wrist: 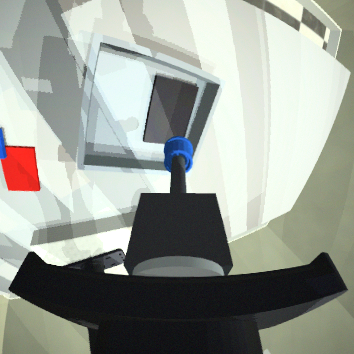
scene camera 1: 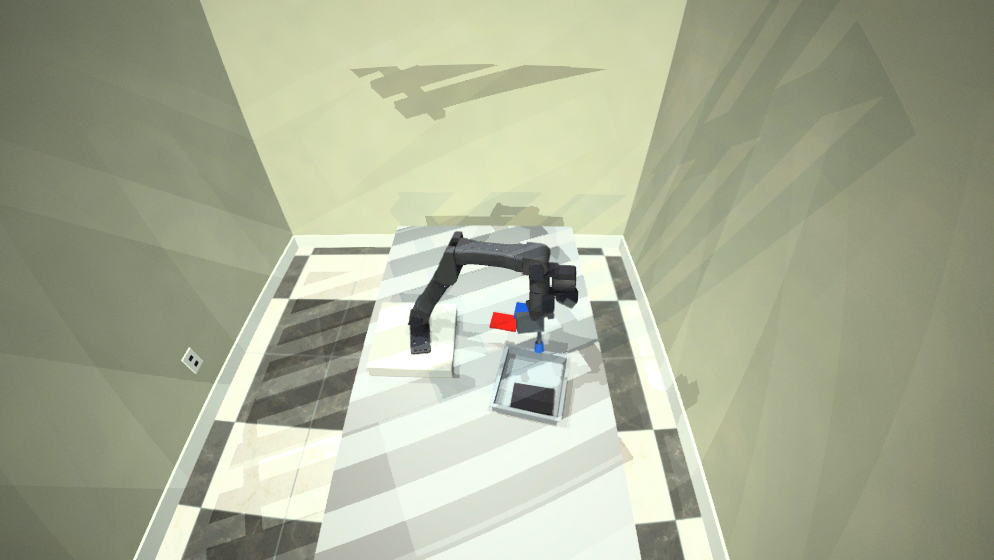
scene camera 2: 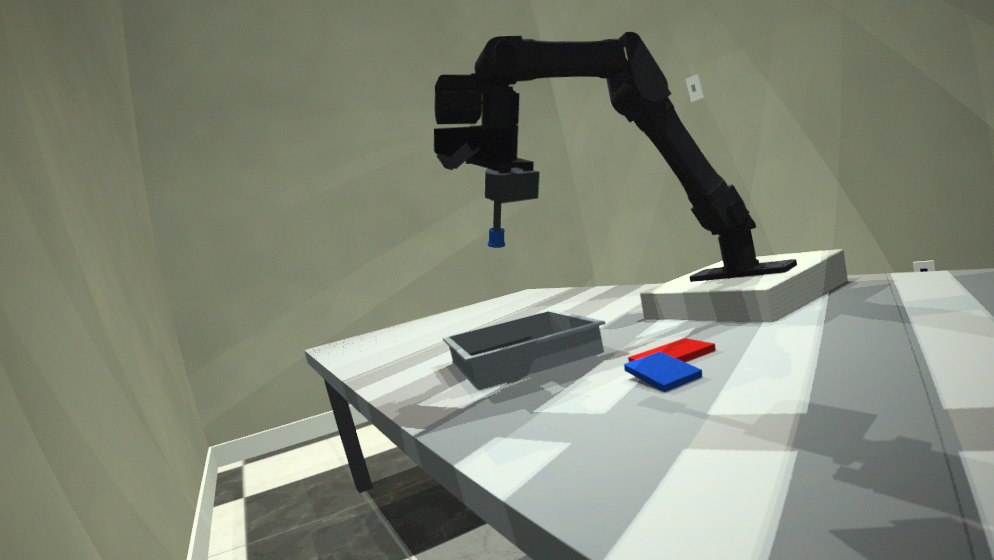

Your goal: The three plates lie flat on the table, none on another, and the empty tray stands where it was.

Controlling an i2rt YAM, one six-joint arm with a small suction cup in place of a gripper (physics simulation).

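Places are measured from the arm's base along level axes (x back, y right, z up), in centimetres.
Pixels of known places: hand at its tool point: (wrist: 177, 148) (scene camera 1: 539, 350) (scene camera 2: 496, 244); arm's base at its link origin: (wrist: 92, 263) (scene camera 1: 419, 330) (scene camera 2: 741, 273).
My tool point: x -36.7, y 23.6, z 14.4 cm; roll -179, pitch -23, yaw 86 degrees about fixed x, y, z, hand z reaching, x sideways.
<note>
For each thing: its top centre in the pictures, then the offset to it from my tool point. Level surfaces: height alone.
- black plate at its top centre: (scene camera 2: 505, 348) (wrist: 170, 113) (scene camera 1: 532, 398) dz -18.7, dx +1.7, dy +6.2 cm
- grey tray at its top centre: (scene camera 2: 515, 330) (wrist: 152, 120) (scene camera 1: 531, 379) dz -15.1, dx +1.2, dy +1.4 cm
- red plate at its top centre: (scene camera 2: 671, 350) (wrist: 18, 170) (scene camera 1: 504, 321) dz -19.1, dx +5.2, dy -27.1 cm
- blue plate at its top centre: (scene camera 2: 660, 362) (scene camera 1: 522, 309) dz -17.9, dx -2.6, dy -30.8 cm
- table at its surface level: dz -20.1 cm
My suction cup (scene camera 1: 539, 347) (scene camera 2: 495, 238) (wrist: 178, 150) is blue, points down and hangs in the air above the tray's height. It is open, with nothing on it. A black plate (scene camera 1: 532, 399) (wrist: 170, 107) lies inside the grey tray (scene camera 1: 500, 377) (scene camera 2: 528, 361) (wrist: 120, 161), near one wall. A red plate (scene camera 1: 503, 321) (scene camera 2: 688, 347) (wrist: 21, 169) lies on the table. A blue plate (scene camera 1: 520, 309) (scene camera 2: 662, 370) (wrist: 2, 142) is against it, appears to overlap the red plate's corner and looks slightly tilted. The arm hides part of the blue plate in scene camera 1.
The arm stands on a white base block (scene camera 1: 445, 347) (scene camera 2: 702, 306) on the table (scene camera 1: 479, 473) (scene camera 2: 723, 493). The tray stands beside the red and blue plates, nearer scene camera 1. Striped shadows cross the table and walls.
</note>
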